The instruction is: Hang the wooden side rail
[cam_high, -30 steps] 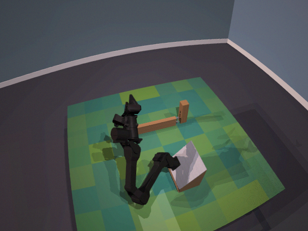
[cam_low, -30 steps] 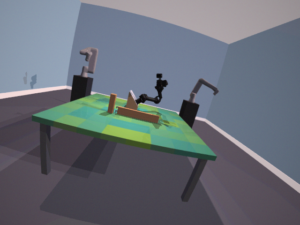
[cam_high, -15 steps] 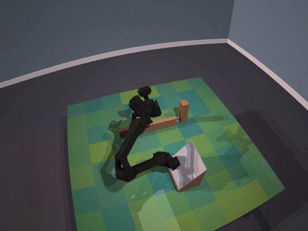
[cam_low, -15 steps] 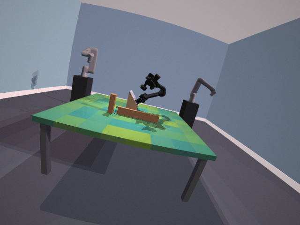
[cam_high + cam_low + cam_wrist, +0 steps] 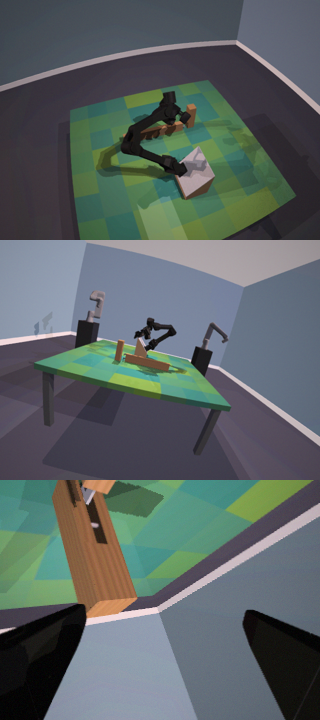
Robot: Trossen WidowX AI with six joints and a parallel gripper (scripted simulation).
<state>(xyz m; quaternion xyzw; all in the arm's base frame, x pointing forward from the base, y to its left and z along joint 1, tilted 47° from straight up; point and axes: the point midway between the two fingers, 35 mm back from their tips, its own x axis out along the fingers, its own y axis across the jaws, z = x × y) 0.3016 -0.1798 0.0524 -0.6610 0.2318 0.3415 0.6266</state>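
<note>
Now: the headboard post 140 mm below my gripper tip, 120 mm to the right of it and 40 mm ahead of it.
</note>
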